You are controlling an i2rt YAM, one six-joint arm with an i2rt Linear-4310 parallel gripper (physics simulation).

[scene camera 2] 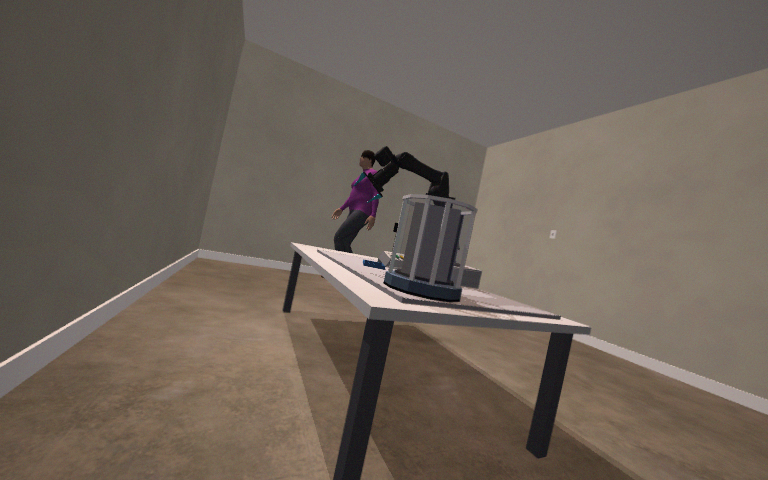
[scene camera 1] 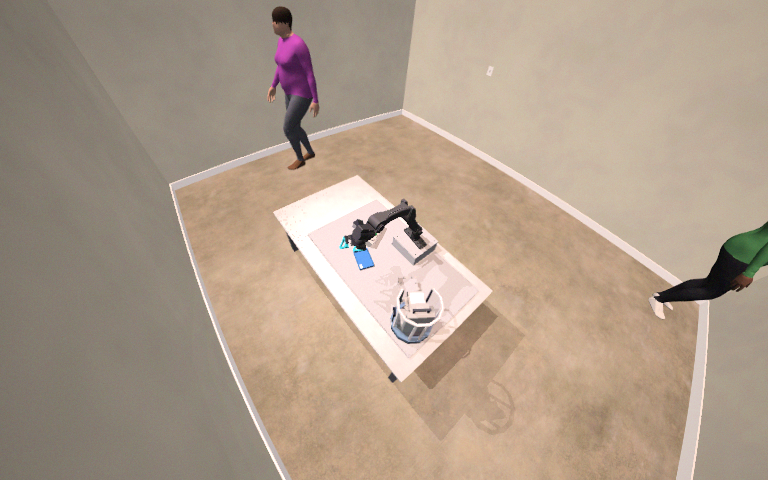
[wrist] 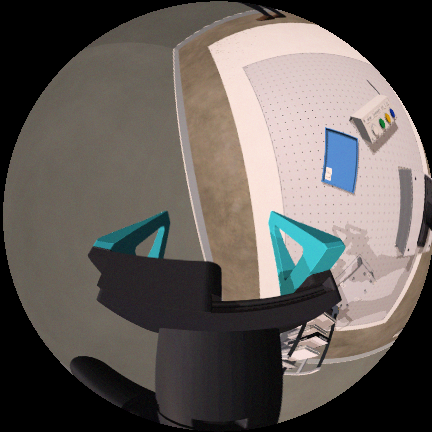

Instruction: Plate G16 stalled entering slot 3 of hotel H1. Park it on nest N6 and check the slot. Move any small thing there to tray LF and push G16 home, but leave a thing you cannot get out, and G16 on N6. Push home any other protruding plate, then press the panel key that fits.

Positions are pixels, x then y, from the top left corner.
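The white button box (wrist: 372, 119) sits 43 cm from the lens, and the blue flat plate (wrist: 340, 150) is 43 cm from the lens too.
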